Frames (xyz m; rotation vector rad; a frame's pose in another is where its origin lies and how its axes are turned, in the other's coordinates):
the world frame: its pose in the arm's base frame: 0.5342 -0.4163 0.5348 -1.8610 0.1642 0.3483
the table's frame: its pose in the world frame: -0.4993 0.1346 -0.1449 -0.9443 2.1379 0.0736
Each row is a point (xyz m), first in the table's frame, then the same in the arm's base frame.
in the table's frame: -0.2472 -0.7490 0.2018
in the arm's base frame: 0.7842 -0.2827 0.6180
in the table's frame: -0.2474 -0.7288 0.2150
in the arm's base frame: 0.7765 -0.3021 0.6060
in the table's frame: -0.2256 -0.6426 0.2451
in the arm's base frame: 0.7250 -0.3771 0.5827
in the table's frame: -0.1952 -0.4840 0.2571
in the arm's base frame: 0.6049 -0.4790 0.5452
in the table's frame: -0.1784 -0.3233 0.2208
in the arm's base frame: 0.4551 -0.5404 0.5103
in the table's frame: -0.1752 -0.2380 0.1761
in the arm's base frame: 0.3607 -0.5519 0.4949
